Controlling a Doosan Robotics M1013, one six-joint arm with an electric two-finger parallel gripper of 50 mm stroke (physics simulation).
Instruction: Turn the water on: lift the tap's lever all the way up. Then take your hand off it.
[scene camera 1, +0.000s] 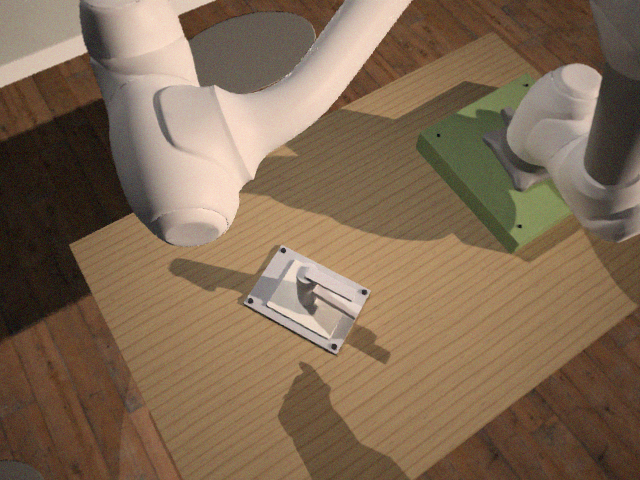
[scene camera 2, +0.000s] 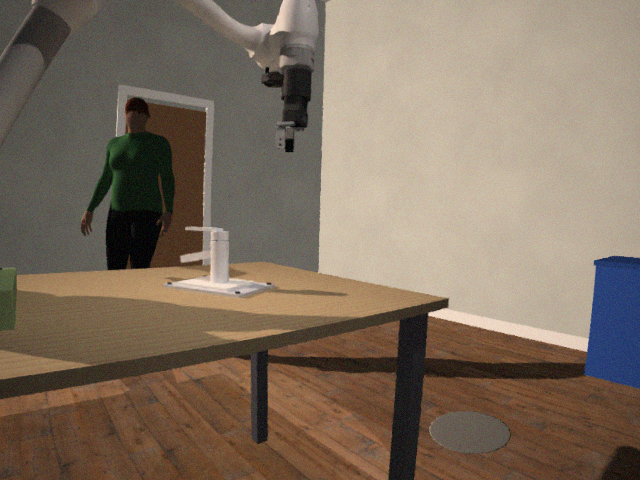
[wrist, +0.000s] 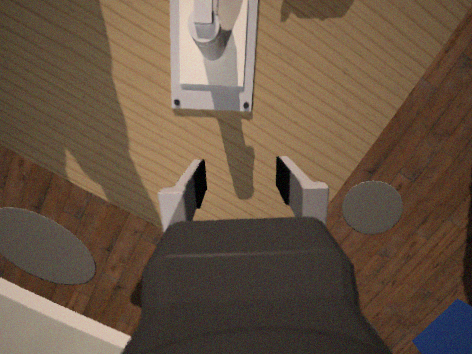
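Observation:
There's a base plate (scene camera 1: 271, 278), (scene camera 2: 244, 291) that I can see here. My gripper (scene camera 2: 285, 150), (wrist: 241, 172) is visible too.

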